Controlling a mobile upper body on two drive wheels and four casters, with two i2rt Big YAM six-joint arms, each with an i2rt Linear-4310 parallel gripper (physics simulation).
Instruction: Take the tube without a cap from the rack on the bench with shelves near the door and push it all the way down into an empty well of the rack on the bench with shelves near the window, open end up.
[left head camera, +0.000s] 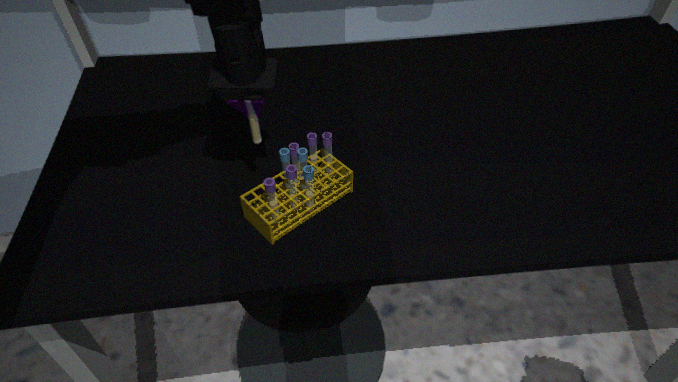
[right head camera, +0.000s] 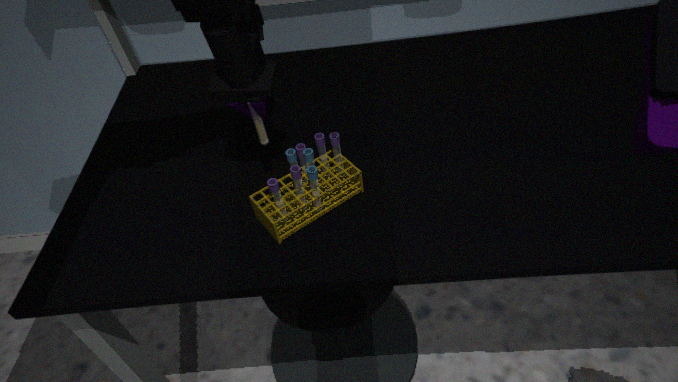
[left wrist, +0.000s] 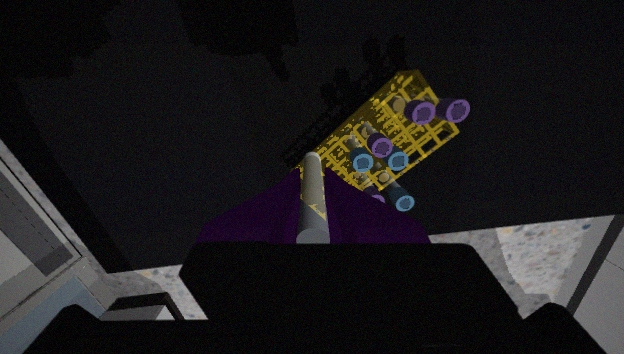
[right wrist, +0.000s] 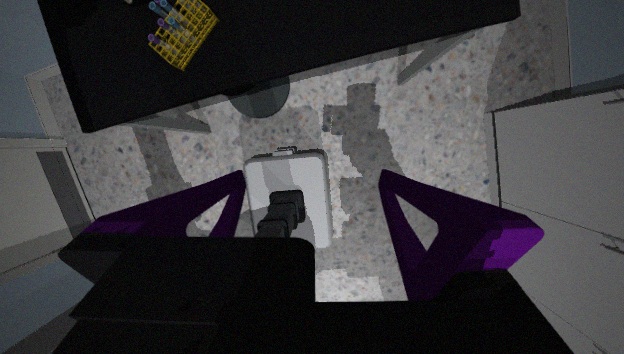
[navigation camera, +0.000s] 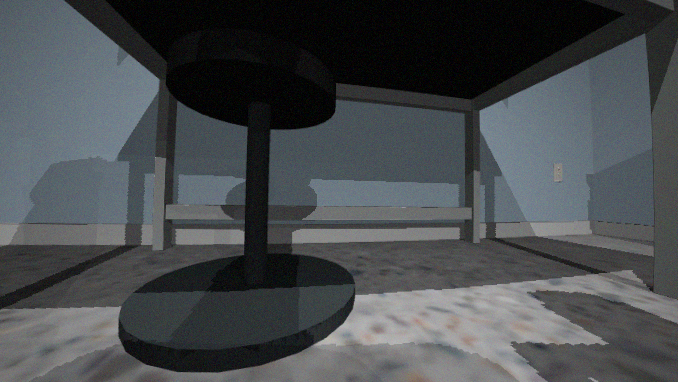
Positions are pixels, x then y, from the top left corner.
Labels:
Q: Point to my left gripper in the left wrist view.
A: At 312, 176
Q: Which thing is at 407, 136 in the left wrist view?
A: A yellow rack.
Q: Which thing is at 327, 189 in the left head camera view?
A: A yellow rack.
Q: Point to an uncapped tube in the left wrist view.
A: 312, 228

